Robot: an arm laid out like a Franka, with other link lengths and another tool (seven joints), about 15 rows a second.
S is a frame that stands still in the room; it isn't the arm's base.
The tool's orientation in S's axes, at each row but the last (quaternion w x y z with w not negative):
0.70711, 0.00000, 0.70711, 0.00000
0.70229, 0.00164, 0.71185, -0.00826
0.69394, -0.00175, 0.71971, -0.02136
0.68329, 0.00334, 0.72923, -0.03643
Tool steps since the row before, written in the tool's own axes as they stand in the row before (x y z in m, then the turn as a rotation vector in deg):
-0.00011, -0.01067, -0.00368, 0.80, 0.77, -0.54
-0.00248, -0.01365, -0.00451, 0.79, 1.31, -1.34
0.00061, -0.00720, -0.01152, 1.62, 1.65, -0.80
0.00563, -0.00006, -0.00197, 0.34, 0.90, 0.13
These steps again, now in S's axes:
-0.00368, -0.01067, 0.00011, -0.54, 0.77, -0.80
-0.00467, -0.01356, 0.00267, -1.33, 1.32, -0.78
-0.01173, -0.00689, 0.00004, -0.81, 1.62, -1.64
-0.00234, -0.00020, -0.00548, 0.16, 0.87, -0.39

